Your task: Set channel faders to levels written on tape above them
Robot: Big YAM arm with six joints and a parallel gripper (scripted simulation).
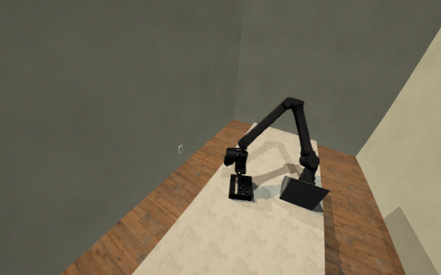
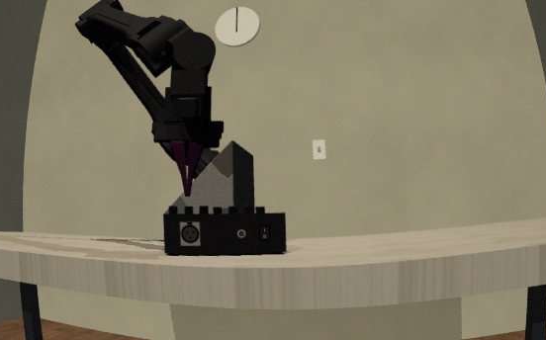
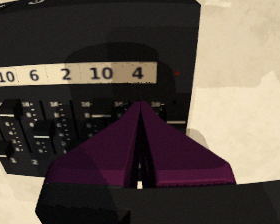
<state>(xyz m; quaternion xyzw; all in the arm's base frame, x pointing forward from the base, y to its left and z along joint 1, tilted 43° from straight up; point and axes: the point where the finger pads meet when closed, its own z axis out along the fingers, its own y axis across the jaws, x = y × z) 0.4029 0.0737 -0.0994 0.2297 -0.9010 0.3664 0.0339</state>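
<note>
My hand is 20 mm past the channel 6 fader, 20 mm above it and 10 mm to the left of it. From my hand the other things lie so: master fader 30 mm to the right, 20 mm below, 10 mm behind; channel 5 fader 20 mm to the left, 20 mm below, 20 mm behind; channel 4 fader 60 mm behind, 20 mm to the left, 20 mm below.
</note>
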